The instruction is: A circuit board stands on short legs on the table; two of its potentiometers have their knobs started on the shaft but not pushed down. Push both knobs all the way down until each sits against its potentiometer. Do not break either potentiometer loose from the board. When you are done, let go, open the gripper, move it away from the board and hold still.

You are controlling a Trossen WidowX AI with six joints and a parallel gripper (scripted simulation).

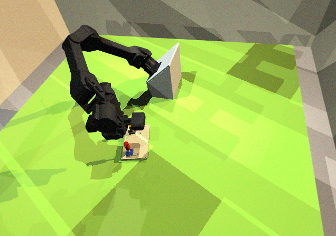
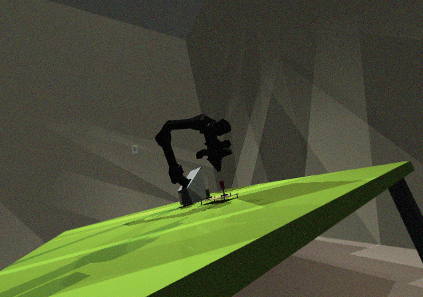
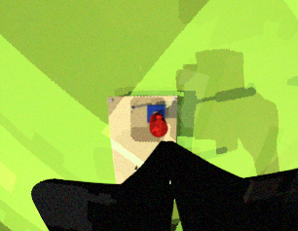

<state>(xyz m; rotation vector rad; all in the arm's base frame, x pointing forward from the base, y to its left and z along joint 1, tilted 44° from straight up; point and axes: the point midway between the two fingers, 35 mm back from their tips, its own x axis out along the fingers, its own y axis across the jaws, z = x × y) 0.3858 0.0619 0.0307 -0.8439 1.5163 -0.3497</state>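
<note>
The blue potentiometer is 80 mm below my gripper tip.
</note>
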